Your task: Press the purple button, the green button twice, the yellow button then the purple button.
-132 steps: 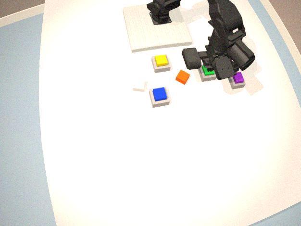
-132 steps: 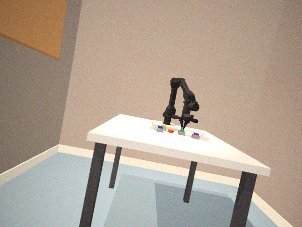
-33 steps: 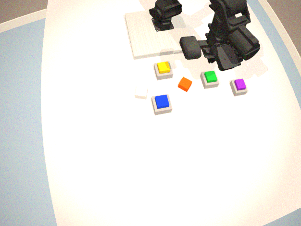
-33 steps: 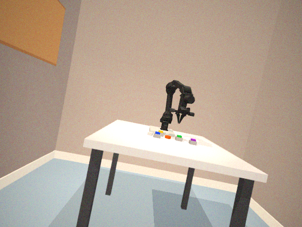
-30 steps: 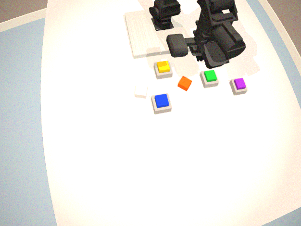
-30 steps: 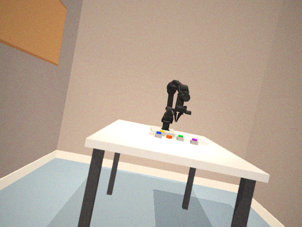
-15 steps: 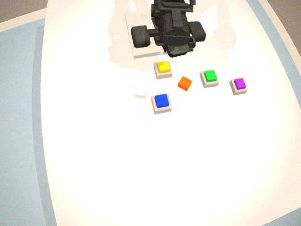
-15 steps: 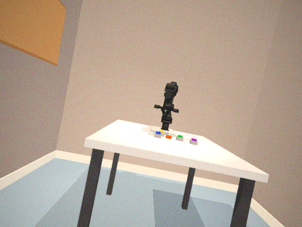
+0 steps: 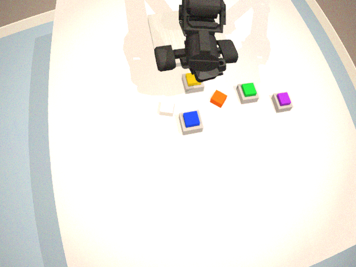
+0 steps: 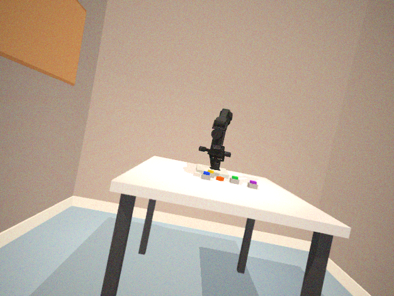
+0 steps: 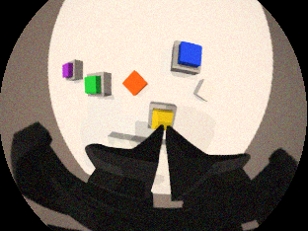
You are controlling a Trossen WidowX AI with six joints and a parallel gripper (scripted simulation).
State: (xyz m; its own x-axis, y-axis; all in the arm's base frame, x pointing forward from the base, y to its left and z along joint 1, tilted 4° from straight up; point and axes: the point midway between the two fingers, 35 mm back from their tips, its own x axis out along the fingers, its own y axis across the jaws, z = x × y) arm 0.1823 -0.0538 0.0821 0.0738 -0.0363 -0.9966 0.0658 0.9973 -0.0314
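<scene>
Now: the yellow button 3 cm below my gripper tip. Also, from my gripper tip: white block 8 cm to the right, 6 cm below, 5 cm ahead; blue button 10 cm ahead, 4 cm to the right, 3 cm below; orange block 6 cm below, 6 cm ahead, 5 cm to the left.
</scene>
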